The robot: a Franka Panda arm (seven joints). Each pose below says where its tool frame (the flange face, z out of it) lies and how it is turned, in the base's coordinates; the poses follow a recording.
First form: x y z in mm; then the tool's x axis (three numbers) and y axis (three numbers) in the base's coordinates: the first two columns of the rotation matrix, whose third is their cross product.
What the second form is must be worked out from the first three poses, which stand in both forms.
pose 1, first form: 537.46 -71.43 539.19 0.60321 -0.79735 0.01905 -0.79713 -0.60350 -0.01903
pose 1, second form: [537.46 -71.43 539.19], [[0.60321 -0.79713 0.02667], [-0.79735 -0.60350 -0.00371], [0.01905 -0.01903 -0.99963]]
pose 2, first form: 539.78 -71.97 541.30 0.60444 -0.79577 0.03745 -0.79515 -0.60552 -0.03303
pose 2, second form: [539.78 -71.97 541.30], [[0.60444 -0.79515 0.04896], [-0.79577 -0.60552 -0.00981], [0.03745 -0.03303 -0.99876]]
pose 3, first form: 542.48 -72.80 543.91 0.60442 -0.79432 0.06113 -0.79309 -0.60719 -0.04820
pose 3, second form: [542.48 -72.80 543.91], [[0.60442 -0.79309 0.07540], [-0.79432 -0.60719 -0.01935], [0.06113 -0.04820 -0.99697]]
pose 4, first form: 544.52 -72.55 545.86 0.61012 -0.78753 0.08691 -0.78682 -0.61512 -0.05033
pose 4, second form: [544.52 -72.55 545.86], [[0.61012 -0.78682 0.09310], [-0.78753 -0.61512 -0.03768], [0.08691 -0.05033 -0.99494]]
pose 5, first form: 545.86 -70.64 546.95 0.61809 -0.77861 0.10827 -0.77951 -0.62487 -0.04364
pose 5, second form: [545.86 -70.64 546.95], [[0.61809 -0.77951 0.10163], [-0.77861 -0.62487 -0.05742], [0.10827 -0.04364 -0.99316]]
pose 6, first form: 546.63 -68.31 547.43 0.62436 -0.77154 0.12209 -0.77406 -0.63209 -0.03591
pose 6, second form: [546.63 -68.31 547.43], [[0.62436 -0.77406 0.10488], [-0.77154 -0.63209 -0.07208], [0.12209 -0.03591 -0.99187]]
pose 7, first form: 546.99 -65.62 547.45 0.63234 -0.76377 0.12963 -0.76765 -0.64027 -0.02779
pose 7, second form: [546.99 -65.62 547.45], [[0.63234 -0.76765 0.10422], [-0.76377 -0.64027 -0.08194], [0.12963 -0.02779 -0.99118]]
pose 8, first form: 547.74 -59.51 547.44 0.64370 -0.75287 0.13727 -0.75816 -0.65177 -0.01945
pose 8, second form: [547.74 -59.51 547.44], [[0.64370 -0.75816 0.10411], [-0.75287 -0.65177 -0.09155], [0.13727 -0.01945 -0.99034]]
